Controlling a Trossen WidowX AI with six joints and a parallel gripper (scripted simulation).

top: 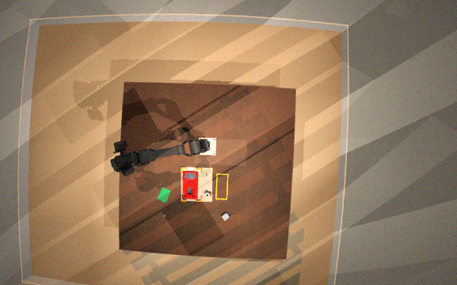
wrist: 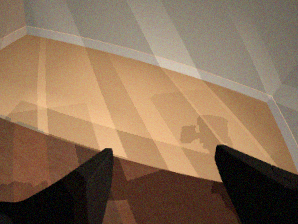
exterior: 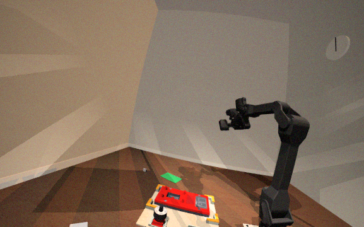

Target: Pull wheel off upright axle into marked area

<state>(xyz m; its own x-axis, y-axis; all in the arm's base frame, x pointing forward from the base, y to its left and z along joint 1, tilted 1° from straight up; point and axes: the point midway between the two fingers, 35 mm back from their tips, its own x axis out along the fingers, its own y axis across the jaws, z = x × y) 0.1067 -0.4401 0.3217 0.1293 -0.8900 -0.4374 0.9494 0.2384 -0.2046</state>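
Right now my gripper tip is 52 cm to the right of the black wheel, 28 cm above it and 24 cm short of it. Also, from my gripper tip: pale cube: 66 cm to the left, 39 cm ahead, 30 cm below; green patch: 31 cm below, 29 cm ahead, 19 cm to the left.
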